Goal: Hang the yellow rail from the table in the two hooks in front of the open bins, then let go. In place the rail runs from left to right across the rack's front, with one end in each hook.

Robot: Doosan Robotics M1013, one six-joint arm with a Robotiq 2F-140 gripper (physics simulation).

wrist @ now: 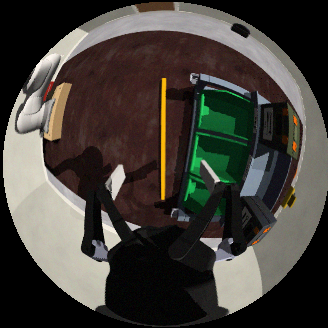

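Where they show: gripper, fingertip midpoint: (160,168); arm's base, link origin: (46,113).
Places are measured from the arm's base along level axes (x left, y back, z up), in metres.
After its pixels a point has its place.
The yellow rail (163,140) @[x 0.049, y -0.662, z -0.063 m] lies on the dark table surface in front of the rack (225,85) @[x 0.239, y -0.735, z 0.012 m], apart from it and roughly parallel to its front. The rack holds green open bins (215,115) @[x 0.177, y -0.760, z -0.064 m]. One pale hook (194,78) @[x 0.230, y -0.667, z -0.018 m] is at the rack's upper front corner in the view, and the other hook (180,215) @[x -0.105, y -0.788, z 0.009 m] is at the lower front corner. Neither hook holds the rail. My gripper (160,168) @[x 0.019, y -0.683, z 0.049 m] is wide open and empty, above the table. In the view its fingers appear on either side of the rail's lower part, and the right finger overlaps the bins.
Two dark cases (275,122) @[x 0.211, y -0.842, z 0.085 m] (258,220) @[x 0.028, y -0.902, z 0.127 m] with orange parts sit on the rack behind the bins. A white robot arm (32,112) and a tan block (59,112) @[x 0.018, y -0.134, z -0.044 m] are at the left table edge, near a red object (49,91) @[x 0.131, y 0.095, z 0.001 m].
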